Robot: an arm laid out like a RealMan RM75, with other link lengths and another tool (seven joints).
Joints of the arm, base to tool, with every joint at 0 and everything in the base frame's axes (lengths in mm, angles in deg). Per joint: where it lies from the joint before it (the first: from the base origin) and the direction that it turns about. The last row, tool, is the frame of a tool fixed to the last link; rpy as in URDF.
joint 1: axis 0 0 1 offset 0 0 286.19
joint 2: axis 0 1 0 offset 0 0 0
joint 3: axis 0 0 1 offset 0 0 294.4
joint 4: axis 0 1 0 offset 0 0 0
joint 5: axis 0 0 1 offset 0 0 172.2
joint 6: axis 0 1 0 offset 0 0 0
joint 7: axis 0 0 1 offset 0 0 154.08
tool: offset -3 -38 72 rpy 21.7 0 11.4
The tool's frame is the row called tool.
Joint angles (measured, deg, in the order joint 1, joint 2, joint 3, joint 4, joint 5, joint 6, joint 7), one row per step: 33.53, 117.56, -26.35, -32.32, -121.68, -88.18, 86.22; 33.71, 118.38, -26.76, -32.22, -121.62, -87.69, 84.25; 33.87, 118.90, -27.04, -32.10, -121.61, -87.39, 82.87; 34.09, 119.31, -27.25, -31.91, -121.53, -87.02, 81.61; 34.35, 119.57, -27.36, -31.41, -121.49, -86.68, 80.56; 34.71, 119.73, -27.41, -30.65, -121.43, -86.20, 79.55; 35.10, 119.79, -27.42, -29.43, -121.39, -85.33, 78.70; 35.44, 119.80, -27.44, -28.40, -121.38, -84.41, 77.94
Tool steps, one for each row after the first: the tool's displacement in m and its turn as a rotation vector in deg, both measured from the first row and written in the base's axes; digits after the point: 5 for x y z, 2 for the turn. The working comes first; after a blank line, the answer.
Tool pose at each row, in the base's axes (x y z in m, rotation vector in deg; the steps are taken from these numbers as rounded here): 0.27061, 0.39883, -0.02325, -126.57, 69.13, 30.27; 0.26575, 0.39814, -0.02987, -127.52, 66.98, 30.46; 0.26225, 0.39762, -0.03434, -128.23, 65.44, 30.58; 0.25894, 0.39792, -0.03783, -128.73, 64.02, 30.76; 0.25617, 0.39803, -0.04118, -129.19, 63.08, 30.96; 0.25354, 0.39870, -0.04440, -129.54, 62.33, 31.16; 0.25242, 0.39960, -0.04826, -129.62, 62.20, 31.16; 0.25217, 0.40086, -0.05121, -129.55, 62.00, 30.96

-0.00486, -0.00069, -0.00662, 0.27, -0.52, 1.66; -0.00836, -0.00121, -0.01109, 0.43, -0.90, 2.87; -0.01167, -0.00091, -0.01458, 0.69, -1.21, 3.92; -0.01444, -0.00080, -0.01793, 0.78, -1.34, 4.71; -0.01707, -0.00013, -0.02115, 0.86, -1.42, 5.33; -0.01819, 0.00077, -0.02501, 0.85, -1.45, 5.44; -0.01844, 0.00203, -0.02796, 0.96, -1.68, 5.47
